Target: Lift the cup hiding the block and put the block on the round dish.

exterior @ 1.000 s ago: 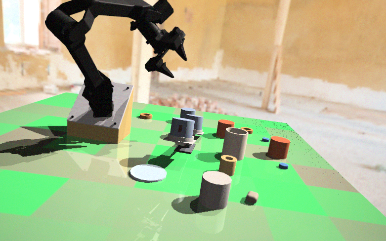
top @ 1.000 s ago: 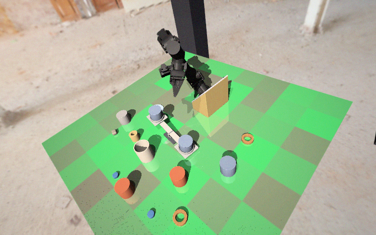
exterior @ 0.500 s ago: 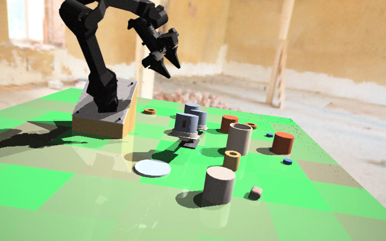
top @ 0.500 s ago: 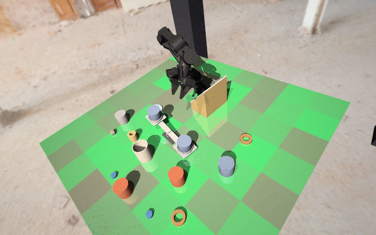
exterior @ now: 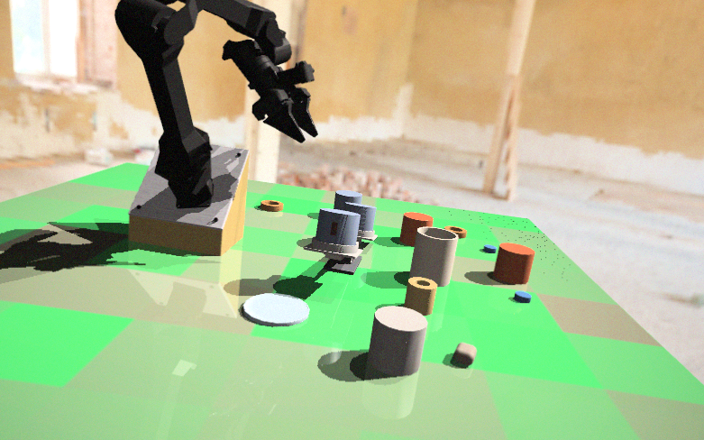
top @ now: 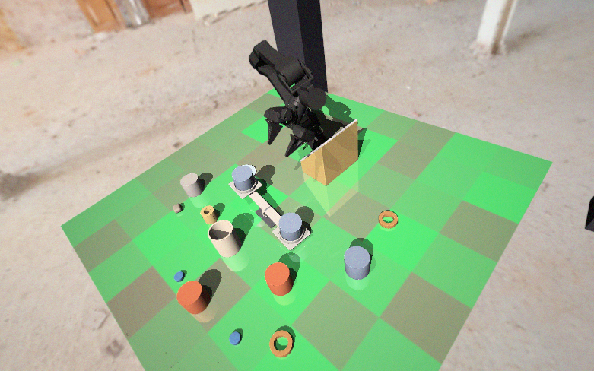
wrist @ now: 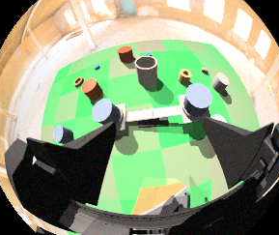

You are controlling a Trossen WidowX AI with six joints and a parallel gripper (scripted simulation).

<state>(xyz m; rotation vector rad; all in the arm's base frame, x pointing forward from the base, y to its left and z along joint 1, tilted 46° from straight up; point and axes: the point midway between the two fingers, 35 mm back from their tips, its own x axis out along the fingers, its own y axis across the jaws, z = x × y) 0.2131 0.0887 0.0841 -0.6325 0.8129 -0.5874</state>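
Right now the pale green block is 20 cm below my gripper tip, 12 cm ahead of it and 11 cm to the left of it. Also, from my gripper tip: round pale dish 26 cm to the right, 23 cm below, 2 cm behind.
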